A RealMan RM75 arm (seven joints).
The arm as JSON. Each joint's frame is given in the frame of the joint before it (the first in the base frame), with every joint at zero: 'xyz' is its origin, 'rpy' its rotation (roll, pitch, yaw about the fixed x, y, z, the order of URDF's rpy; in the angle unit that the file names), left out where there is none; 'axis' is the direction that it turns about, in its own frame. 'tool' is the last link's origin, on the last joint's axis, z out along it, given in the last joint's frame.
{
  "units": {
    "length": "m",
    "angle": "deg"
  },
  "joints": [
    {
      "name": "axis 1",
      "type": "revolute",
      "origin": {
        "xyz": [
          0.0,
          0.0,
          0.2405
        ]
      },
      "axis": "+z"
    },
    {
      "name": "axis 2",
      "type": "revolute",
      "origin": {
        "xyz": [
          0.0,
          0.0,
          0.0
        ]
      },
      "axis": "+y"
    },
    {
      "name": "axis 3",
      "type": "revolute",
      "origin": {
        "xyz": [
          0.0,
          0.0,
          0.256
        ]
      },
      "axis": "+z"
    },
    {
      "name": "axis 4",
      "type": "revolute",
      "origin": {
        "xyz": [
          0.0,
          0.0,
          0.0
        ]
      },
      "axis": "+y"
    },
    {
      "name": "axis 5",
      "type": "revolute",
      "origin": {
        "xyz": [
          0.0,
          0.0,
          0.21
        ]
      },
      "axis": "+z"
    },
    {
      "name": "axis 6",
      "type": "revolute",
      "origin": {
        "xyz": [
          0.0,
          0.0,
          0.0
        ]
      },
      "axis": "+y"
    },
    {
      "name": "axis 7",
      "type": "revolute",
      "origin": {
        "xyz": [
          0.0,
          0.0,
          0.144
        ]
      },
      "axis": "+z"
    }
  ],
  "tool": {
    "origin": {
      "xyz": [
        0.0,
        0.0,
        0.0
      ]
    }
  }
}
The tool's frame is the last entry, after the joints.
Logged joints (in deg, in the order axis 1, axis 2, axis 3, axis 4, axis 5, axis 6, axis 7), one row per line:
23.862 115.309 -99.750 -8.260 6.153 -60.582 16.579
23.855 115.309 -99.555 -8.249 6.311 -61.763 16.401
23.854 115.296 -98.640 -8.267 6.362 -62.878 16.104
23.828 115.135 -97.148 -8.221 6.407 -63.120 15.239
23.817 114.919 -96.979 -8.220 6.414 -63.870 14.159
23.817 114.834 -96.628 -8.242 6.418 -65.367 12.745
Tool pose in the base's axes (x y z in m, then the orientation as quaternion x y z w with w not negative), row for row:
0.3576 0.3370 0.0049 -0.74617 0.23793 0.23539 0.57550
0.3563 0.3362 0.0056 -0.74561 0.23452 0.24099 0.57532
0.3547 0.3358 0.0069 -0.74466 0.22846 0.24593 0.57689
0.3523 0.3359 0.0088 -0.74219 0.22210 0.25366 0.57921
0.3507 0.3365 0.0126 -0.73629 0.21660 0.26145 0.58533
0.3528 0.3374 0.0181 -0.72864 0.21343 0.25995 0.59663
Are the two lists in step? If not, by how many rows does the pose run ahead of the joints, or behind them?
The pose runs 2 rows behind the joints: the pose in row i belongs to the joints in row i - 2.
